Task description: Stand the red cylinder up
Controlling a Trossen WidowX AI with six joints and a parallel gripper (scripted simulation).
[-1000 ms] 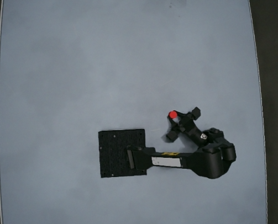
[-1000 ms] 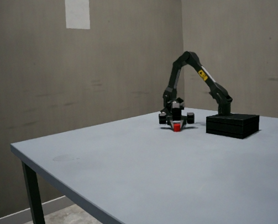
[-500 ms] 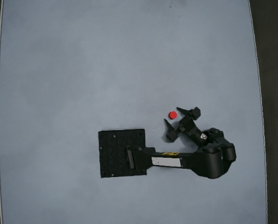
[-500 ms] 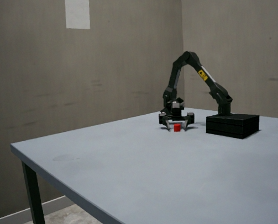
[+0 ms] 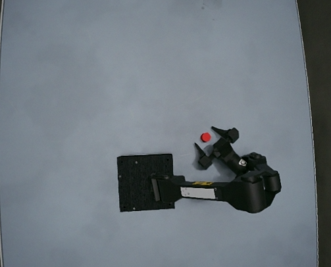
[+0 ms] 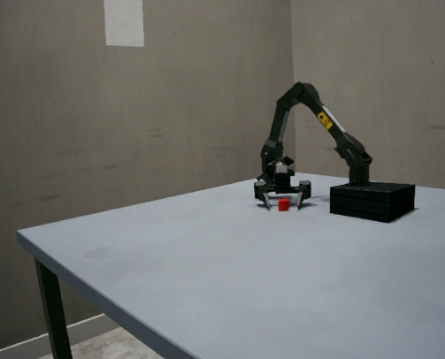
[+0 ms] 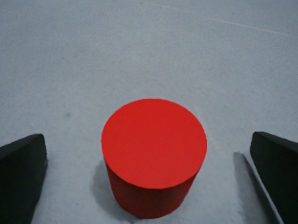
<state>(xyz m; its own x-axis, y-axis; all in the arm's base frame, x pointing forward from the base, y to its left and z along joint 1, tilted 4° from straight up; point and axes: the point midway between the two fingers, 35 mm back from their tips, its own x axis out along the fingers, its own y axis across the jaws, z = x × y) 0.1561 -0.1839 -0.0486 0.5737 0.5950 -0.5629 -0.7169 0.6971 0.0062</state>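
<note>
The red short cylinder is 10 mm to the left of my hand, 10 mm below it and 10 mm ahead of it.
</note>
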